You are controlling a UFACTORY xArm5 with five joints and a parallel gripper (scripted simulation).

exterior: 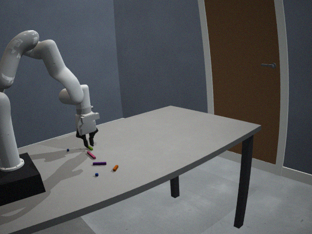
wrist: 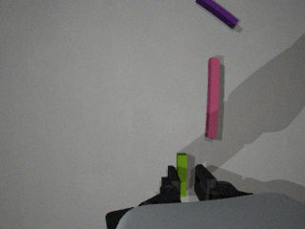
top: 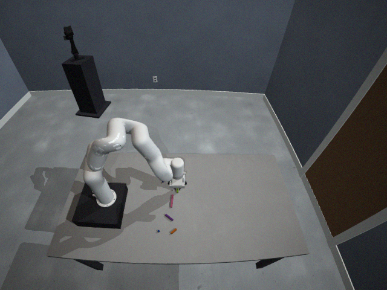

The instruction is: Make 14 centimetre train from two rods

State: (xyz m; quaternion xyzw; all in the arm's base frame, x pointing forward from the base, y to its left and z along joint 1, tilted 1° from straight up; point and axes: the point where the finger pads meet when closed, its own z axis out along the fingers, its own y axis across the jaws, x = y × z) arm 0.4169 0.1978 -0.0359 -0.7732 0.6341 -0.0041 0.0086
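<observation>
Right now my hand is 3 cm above the lime rod. Also, from my hand: orange rod (4 cm ahead, 29 cm to the right, 3 cm below); purple rod (1 cm behind, 21 cm to the right, 3 cm below); pink rod (2 cm behind, 9 cm to the right, 3 cm below).
</observation>
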